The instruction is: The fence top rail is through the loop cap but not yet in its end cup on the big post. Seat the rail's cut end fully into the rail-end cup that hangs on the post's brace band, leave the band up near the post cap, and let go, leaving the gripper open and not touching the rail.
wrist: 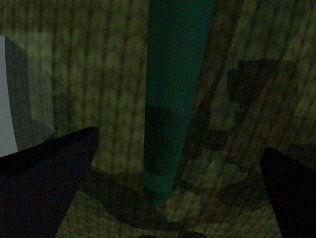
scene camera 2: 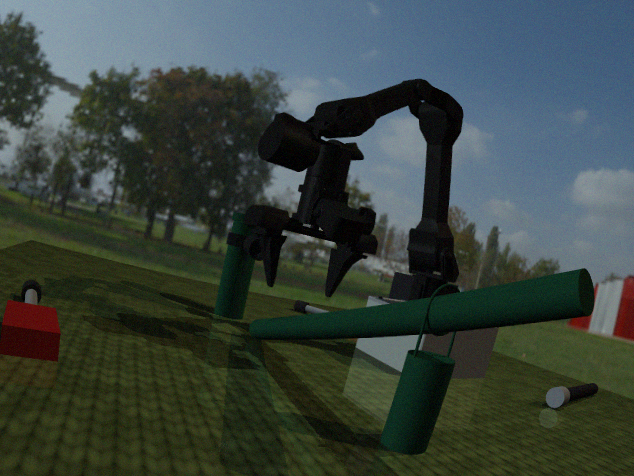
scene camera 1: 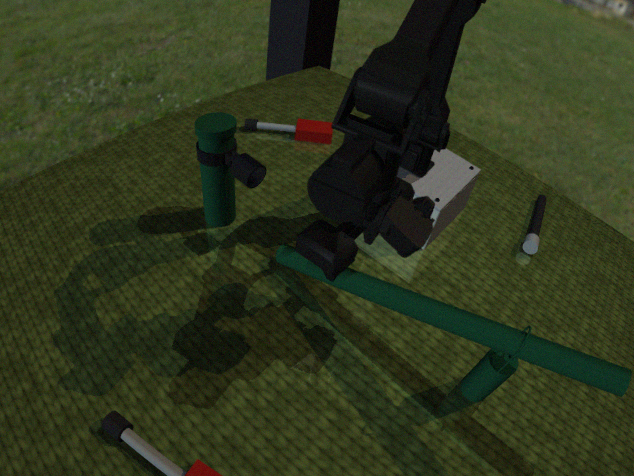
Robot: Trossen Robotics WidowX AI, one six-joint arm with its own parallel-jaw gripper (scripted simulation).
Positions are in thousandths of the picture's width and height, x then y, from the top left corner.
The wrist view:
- gripper: 578, 616
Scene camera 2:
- gripper: 472, 614
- green top rail: 894, 621
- dark-handled tool: 882, 833
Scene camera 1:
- gripper: 551, 547
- green top rail: 756, 692
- red-handled tool: 493, 276
